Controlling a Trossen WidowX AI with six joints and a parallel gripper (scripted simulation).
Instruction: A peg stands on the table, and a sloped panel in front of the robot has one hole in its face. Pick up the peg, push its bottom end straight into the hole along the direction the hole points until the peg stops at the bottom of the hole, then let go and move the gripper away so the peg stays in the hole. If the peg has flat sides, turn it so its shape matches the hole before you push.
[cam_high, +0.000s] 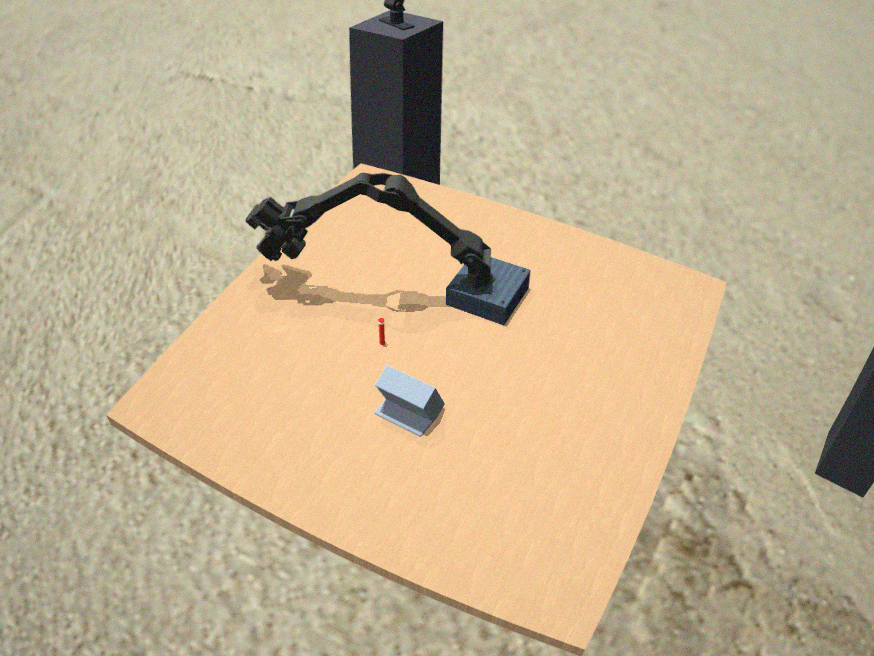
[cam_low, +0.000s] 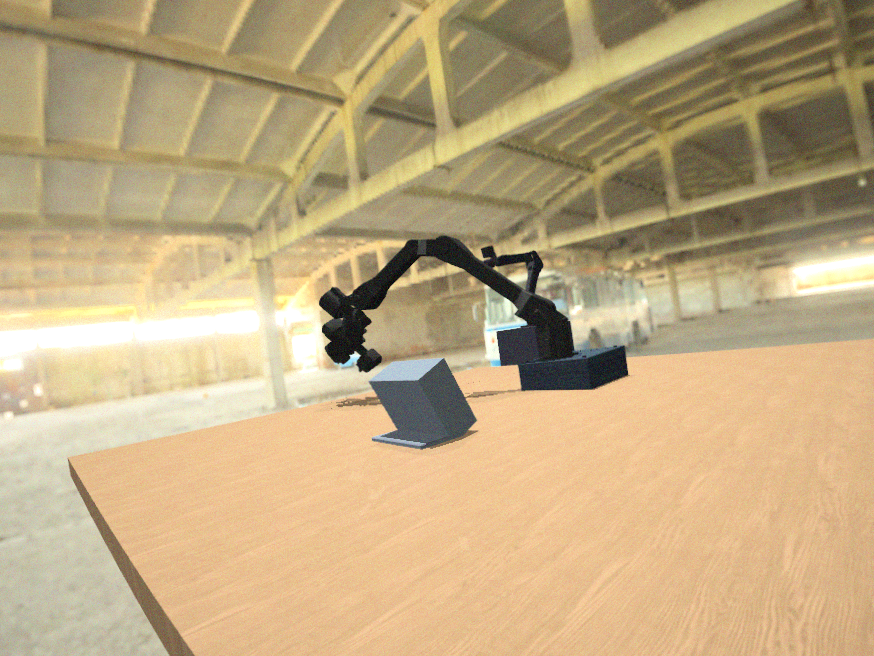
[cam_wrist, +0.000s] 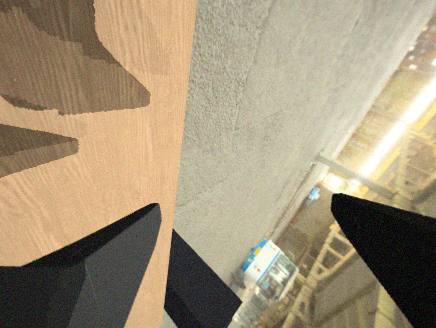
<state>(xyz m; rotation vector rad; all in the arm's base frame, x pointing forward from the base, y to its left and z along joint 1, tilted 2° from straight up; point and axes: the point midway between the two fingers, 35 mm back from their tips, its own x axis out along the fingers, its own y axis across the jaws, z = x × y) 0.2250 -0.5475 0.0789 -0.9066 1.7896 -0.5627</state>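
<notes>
Right now my gripper tip is 470 mm to the right of the red peg, 70 mm short of it and 50 mm above it. The rest, counted from my gripper tip: sloped panel 660 mm to the left, 200 mm ahead, 50 mm below.
</notes>
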